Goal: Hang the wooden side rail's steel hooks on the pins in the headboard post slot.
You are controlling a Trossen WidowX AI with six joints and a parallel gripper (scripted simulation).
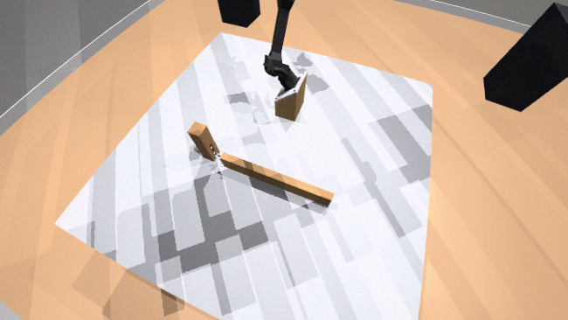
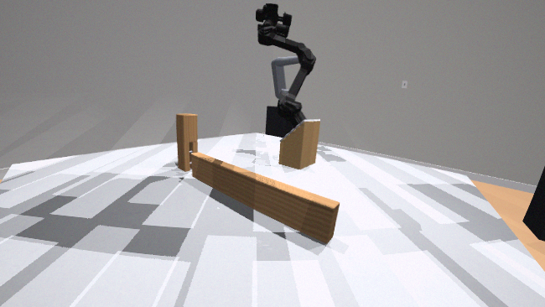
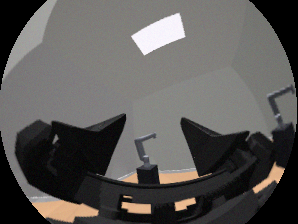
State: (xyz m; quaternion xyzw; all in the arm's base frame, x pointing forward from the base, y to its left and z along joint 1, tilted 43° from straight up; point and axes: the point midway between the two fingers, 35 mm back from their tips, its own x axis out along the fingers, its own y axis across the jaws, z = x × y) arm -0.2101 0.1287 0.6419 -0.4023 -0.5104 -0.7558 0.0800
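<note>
My gripper tip is 660 mm above the upright headboard post, 570 mm short of it and 150 mm to the right of it.
</note>
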